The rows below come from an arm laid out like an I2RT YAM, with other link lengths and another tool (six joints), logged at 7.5 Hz.
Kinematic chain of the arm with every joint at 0, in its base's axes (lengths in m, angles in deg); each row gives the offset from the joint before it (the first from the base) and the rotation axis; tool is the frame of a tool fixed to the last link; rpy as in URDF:
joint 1: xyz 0 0 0.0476 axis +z
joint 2: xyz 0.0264 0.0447 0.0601 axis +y
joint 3: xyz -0.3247 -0.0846 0 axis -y
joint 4: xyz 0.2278 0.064 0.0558 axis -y
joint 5: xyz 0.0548 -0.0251 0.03 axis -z
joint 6: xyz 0.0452 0 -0.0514 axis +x
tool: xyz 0.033 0.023 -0.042 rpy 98.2 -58.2 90
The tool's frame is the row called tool.
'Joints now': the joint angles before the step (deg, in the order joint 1, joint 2, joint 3, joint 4, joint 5, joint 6). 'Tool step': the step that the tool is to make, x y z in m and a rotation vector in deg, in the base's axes. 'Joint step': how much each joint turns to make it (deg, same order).
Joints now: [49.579 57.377 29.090 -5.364 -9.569 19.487]
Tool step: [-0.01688 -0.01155 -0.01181 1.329 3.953 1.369]
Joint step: [0.013 -3.194 -4.045 -0.216 -3.298 2.487]
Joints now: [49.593 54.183 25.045 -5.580 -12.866 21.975]
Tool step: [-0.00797 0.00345 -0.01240 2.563 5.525 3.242]
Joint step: [-0.010 2.457 -3.922 5.581 -6.037 3.044]
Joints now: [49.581 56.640 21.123 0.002 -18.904 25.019]
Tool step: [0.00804 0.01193 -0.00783 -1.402 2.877 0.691]
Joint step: [-0.042 6.530 -0.131 3.936 -1.355 0.620]
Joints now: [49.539 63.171 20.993 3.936 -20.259 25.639]
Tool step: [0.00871 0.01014 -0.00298 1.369 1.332 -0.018]
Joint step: [-0.869 4.265 -0.164 4.970 -1.842 1.047]
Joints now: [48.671 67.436 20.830 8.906 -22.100 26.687]
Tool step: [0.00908 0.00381 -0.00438 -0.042 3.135 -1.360]
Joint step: [-2.436 3.723 -0.032 2.082 -2.263 1.212]
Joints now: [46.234 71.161 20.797 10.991 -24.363 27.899]
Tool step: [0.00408 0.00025 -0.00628 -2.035 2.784 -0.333]
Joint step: [-1.275 2.979 0.205 -0.718 -1.081 -0.213]
